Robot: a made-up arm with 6 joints.
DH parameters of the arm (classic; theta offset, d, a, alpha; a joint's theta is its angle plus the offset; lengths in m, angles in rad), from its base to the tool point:
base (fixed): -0.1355 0 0.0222 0
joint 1: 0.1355 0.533 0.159 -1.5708
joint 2: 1.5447 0 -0.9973 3.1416
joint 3: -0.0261 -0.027 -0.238 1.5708
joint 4: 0 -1.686 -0.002 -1.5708
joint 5: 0 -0.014 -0.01 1.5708
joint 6: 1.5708 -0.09 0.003 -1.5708
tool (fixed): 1.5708 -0.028 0 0
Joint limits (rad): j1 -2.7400..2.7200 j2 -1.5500..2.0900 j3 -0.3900..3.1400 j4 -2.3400..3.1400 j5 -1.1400..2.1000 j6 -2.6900..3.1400
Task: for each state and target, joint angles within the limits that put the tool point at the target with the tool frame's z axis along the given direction. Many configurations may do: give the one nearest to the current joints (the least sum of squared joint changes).
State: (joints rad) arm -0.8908 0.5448 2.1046 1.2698 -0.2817 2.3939
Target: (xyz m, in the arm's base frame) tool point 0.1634 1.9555 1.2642 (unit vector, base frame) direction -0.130 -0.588 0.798
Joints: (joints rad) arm -1.6474 -0.3326 2.8023 0.9711 -0.8468 2.4799
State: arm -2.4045 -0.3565 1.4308 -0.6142 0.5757 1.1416
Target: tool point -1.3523 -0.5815 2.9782 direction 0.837 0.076 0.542
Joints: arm -2.7400 0.4869 1.4032 -1.0668 0.2327 1.3208
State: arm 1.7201 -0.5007 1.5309 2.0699 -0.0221 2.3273
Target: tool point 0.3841 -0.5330 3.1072 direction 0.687 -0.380 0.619
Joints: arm 2.2429 -0.4817 1.1864 2.7531 0.7573 3.1136
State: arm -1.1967 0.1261 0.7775 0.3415 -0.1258 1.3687
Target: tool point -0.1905 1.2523 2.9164 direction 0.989 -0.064 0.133
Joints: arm -1.3954 -0.6145 1.3103 0.4660 -0.2186 1.3708
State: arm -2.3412 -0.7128 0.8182 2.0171 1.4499 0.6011
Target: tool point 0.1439 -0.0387 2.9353 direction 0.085 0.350 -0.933
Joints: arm -2.4602 -0.6841 0.5283 2.0994 1.7323 0.1618
